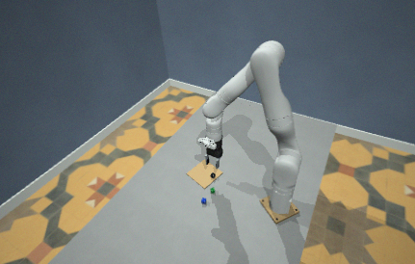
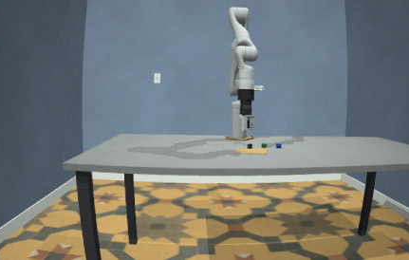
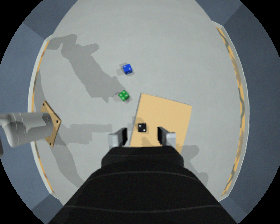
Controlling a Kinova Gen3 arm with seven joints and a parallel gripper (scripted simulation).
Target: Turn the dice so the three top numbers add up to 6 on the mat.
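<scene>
Now: the green die 40 mm behind my hand, 80 mm to the left of it and 100 mm below it. The rest, counted from my hand: black die 100 mm below; then blue die 20 mm behind, 150 mm to the left, 100 mm below; then tan mat 50 mm ahead, 10 mm to the right, 110 mm below.
</scene>
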